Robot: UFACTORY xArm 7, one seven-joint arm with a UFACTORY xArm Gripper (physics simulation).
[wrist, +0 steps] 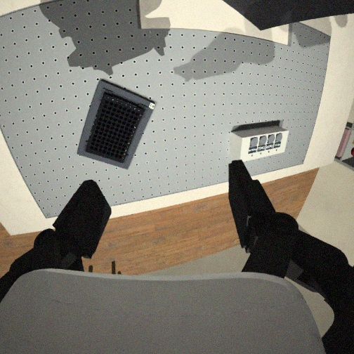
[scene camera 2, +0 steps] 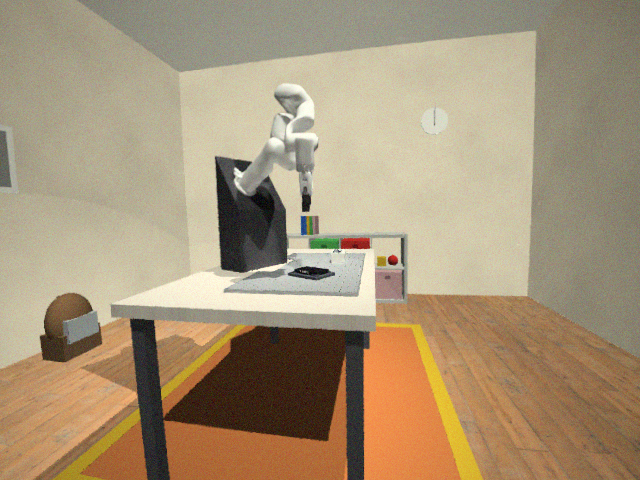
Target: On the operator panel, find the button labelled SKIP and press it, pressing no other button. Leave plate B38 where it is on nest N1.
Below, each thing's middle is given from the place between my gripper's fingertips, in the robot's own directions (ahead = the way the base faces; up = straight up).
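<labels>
Dark plate [wrist: 116, 120]: hand 5 cm to the left of it, 26 cm above it. Operator panel [wrist: 239, 148], from my hand: 25 cm ahead, 23 cm to the left, 26 cm below. Nest [wrist: 119, 92], from my hand: 5 cm to the right, 28 cm below.
</labels>
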